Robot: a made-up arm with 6 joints.
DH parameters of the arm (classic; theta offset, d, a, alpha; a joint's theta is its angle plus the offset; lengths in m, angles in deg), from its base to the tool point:
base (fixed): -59.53 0 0.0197 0
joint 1: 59.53 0.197 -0.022 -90
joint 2: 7.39 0 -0.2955 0
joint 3: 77.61 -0.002 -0.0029 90
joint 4: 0 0.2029 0.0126 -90
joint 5: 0 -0.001 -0.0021 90
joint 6: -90 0.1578 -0.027 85
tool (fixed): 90 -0.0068 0 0
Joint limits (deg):
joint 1: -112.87..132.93
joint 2: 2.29..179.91
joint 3: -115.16..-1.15
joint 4: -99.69..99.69
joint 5: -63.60..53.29
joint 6: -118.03..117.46
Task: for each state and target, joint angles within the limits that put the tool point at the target. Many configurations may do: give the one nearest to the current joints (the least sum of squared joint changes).
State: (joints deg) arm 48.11 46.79 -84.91 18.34 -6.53 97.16
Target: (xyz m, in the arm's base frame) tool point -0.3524 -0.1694 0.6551
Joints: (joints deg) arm 21.13 16.42 -109.16 14.25 -13.12 95.11
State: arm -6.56 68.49 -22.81 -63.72 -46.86 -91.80
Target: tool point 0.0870 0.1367 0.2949
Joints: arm 24.08 67.59 -15.59 -74.67 -63.60 -90.30
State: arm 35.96 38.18 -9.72 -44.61 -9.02 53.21
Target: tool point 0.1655 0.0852 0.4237
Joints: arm 22.61 52.31 -40.32 -40.70 -9.26 55.35
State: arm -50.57 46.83 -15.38 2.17 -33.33 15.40
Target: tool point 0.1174 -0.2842 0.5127
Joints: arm -70.04 77.28 -60.02 9.80 -37.86 16.39
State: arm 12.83 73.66 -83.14 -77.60 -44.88 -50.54
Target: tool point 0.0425 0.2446 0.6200
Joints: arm 59.23 79.69 -95.93 -75.92 -57.89 -49.75
